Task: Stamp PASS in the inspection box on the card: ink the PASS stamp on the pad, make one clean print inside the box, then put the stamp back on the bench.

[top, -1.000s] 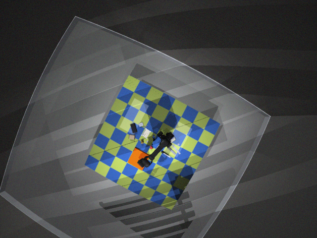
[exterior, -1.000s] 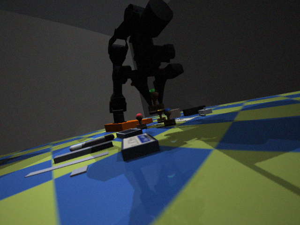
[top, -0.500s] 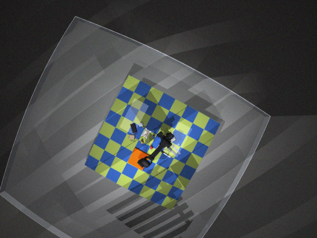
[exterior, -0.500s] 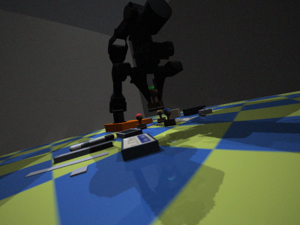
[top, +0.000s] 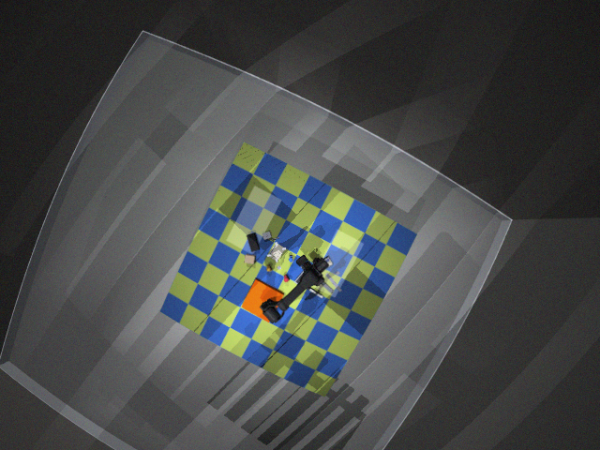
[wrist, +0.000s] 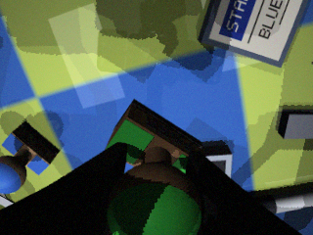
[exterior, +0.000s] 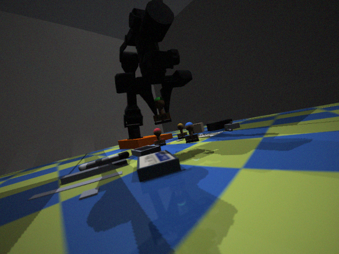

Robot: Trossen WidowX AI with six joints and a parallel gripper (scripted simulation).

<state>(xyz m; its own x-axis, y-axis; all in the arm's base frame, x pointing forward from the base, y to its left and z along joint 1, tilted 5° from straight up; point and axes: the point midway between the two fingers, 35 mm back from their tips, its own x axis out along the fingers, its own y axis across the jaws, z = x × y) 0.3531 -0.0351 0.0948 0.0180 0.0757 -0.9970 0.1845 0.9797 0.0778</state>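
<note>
Right now the ink pad is 10 cm behind my gripper tip, 9 cm below it and 3 cm to the right of it. Also, from my gripper tip: blue-knobbed stamp (11 cm to the left, 8 cm below, 4 cm behind); green-knobbed stamp (right at my gripper tip); labelled box (8 cm below, 7 cm to the right, 7 cm ahead).
</note>
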